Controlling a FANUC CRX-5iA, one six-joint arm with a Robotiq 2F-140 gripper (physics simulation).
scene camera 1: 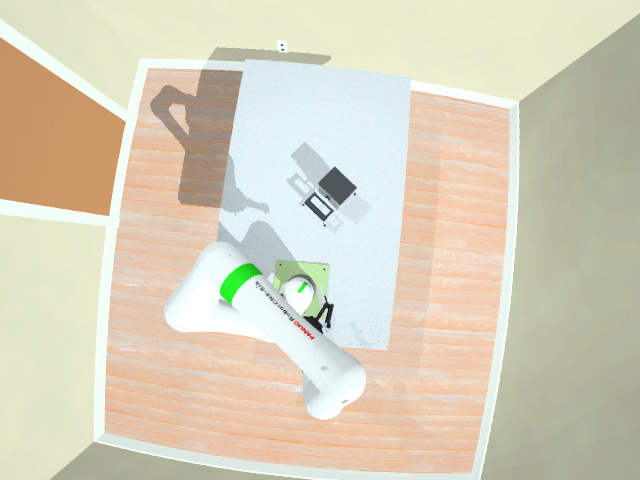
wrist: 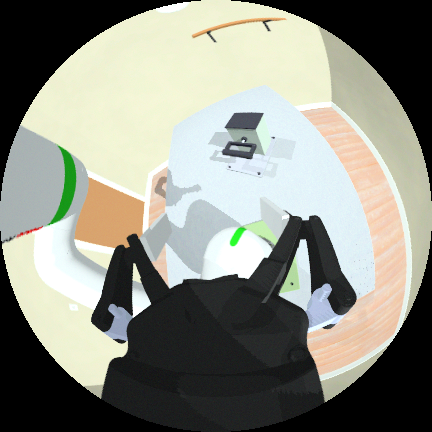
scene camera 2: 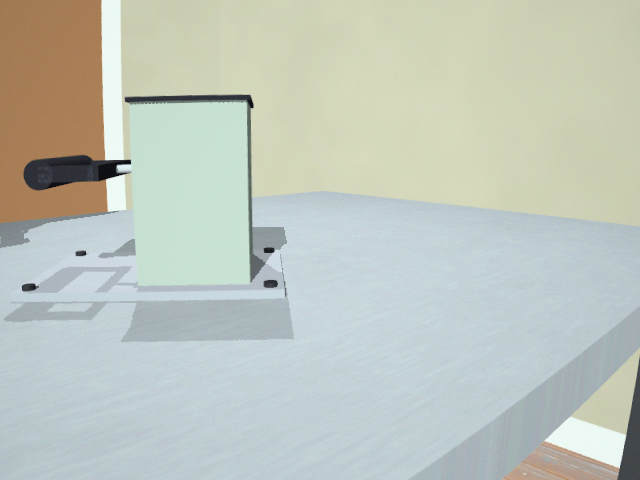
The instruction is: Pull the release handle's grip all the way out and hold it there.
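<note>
The release handle's grip (scene camera 1: pixel 314 210) (scene camera 2: pixel 56 171) (wrist: pixel 237 153) is a dark rectangular frame, level, on one side of a pale green box with a black top (scene camera 1: pixel 337 184) (scene camera 2: pixel 191 196) (wrist: pixel 257 135). A short stretch of light rod shows between grip and box in scene camera 2. The box stands upright on a pale base plate (scene camera 2: pixel 206 296) with dark bolts. My gripper (scene camera 1: pixel 296 287) (wrist: pixel 213 214) is open and empty, well apart from the grip, over the robot's base area. In scene camera 1 the arm partly hides it; it does not show in scene camera 2.
The grey-blue table (scene camera 1: pixel 361 129) (scene camera 2: pixel 387 330) (wrist: pixel 320 200) carries the box. A green mounting plate (scene camera 1: pixel 320 268) (wrist: pixel 290 284) lies under my arm's white base. My arm's forearm (scene camera 1: pixel 273 310) stretches over the near table edge. A wooden rail (wrist: pixel 240 24) is on the wall.
</note>
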